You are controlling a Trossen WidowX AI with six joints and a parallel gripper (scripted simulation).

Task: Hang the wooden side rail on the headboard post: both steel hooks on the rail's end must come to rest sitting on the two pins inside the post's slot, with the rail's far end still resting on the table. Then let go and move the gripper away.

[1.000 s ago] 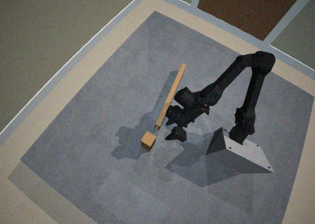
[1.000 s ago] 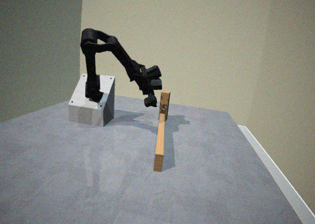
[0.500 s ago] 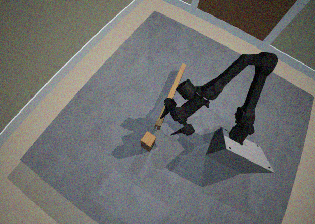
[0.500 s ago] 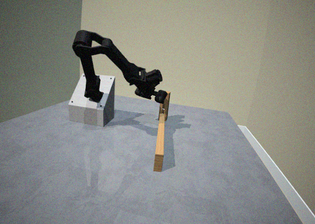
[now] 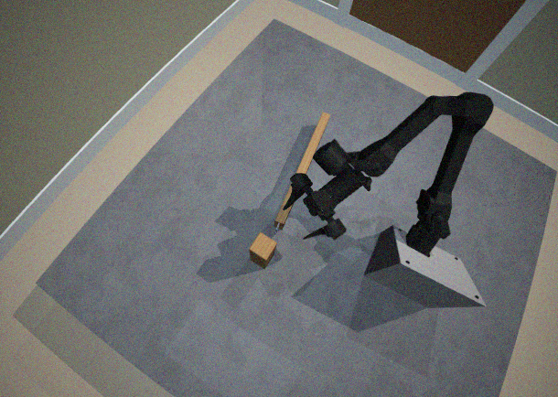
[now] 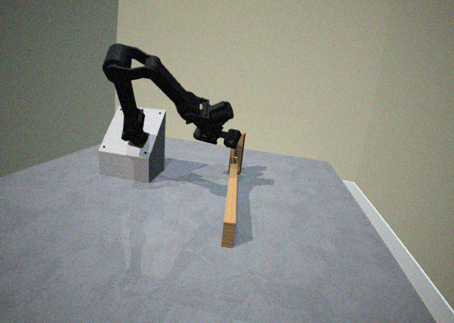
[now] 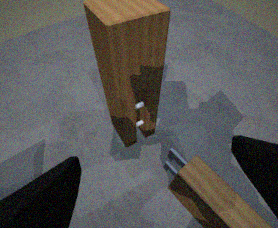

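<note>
Right now the wooden headboard post is 3 cm ahead of my gripper tip, 9 cm to the left of it and 5 cm below it.
</note>
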